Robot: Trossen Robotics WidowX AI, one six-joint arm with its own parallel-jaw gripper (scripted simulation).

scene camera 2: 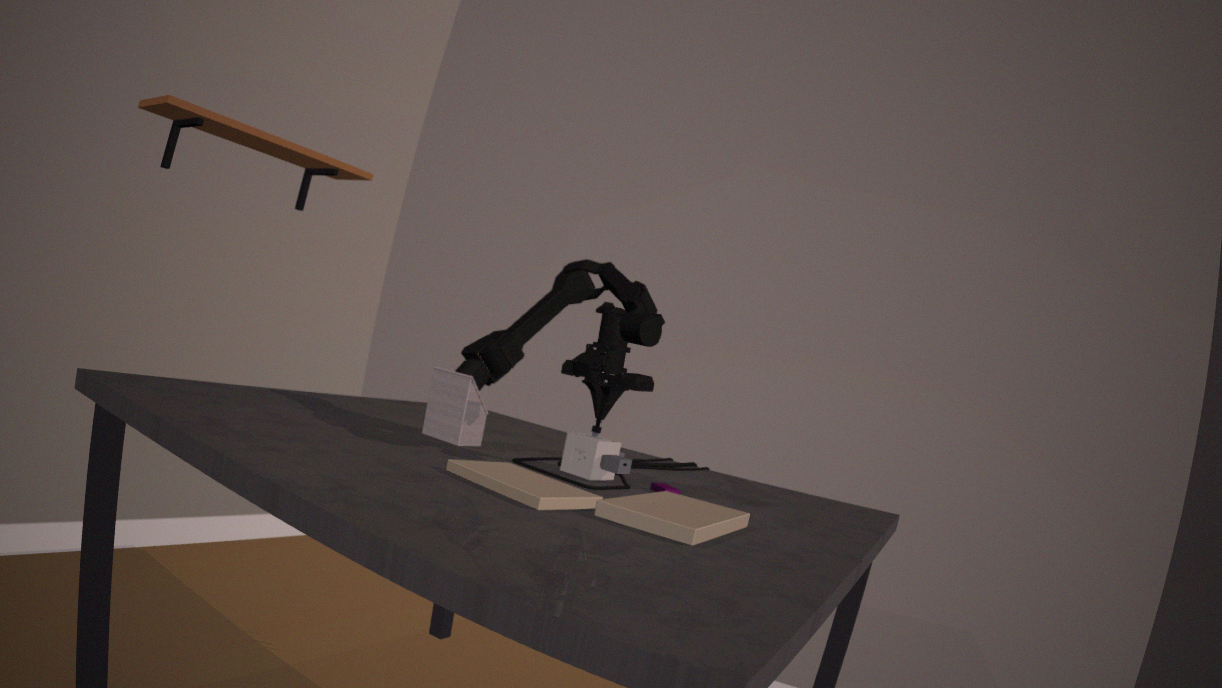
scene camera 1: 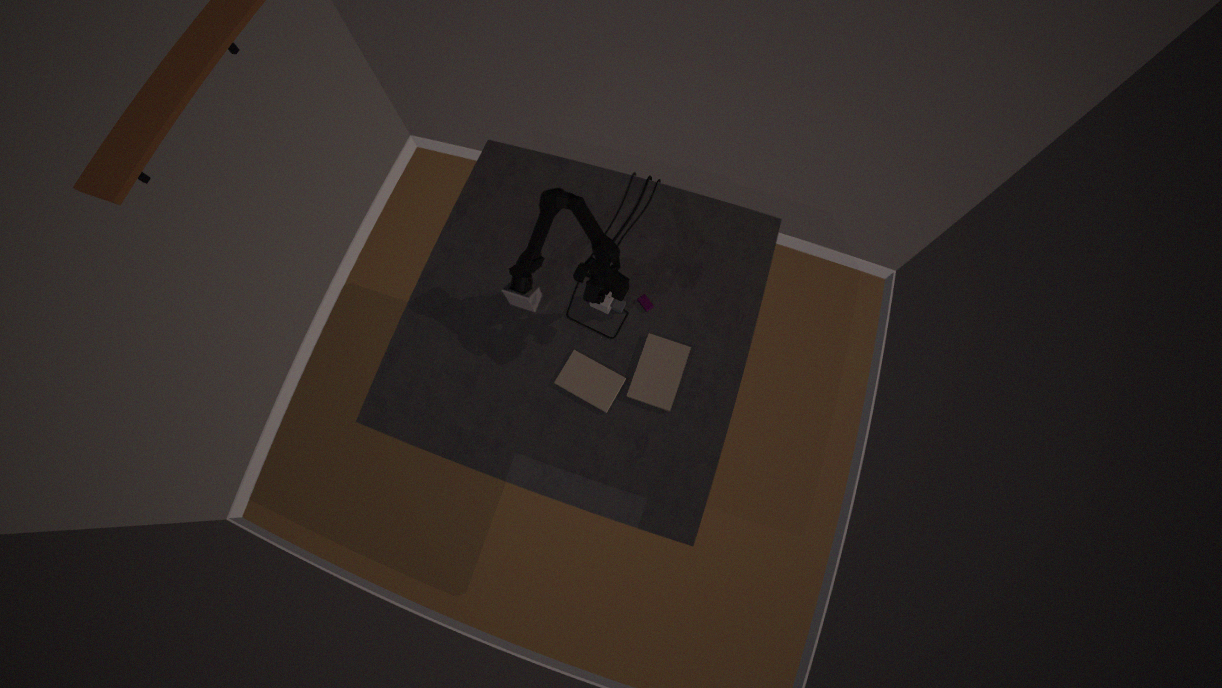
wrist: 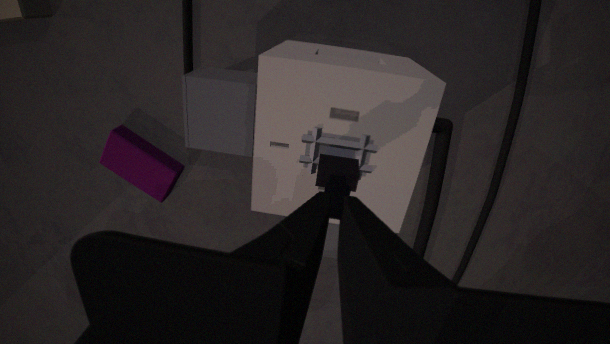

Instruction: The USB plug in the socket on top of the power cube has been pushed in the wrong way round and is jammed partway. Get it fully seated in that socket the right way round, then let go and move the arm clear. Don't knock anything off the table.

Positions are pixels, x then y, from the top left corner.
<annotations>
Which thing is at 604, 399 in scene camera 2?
My gripper.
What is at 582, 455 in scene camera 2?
A white power cube.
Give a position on a grey block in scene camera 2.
612, 463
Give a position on an usb plug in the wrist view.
338, 172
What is my gripper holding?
An usb plug.
</annotations>
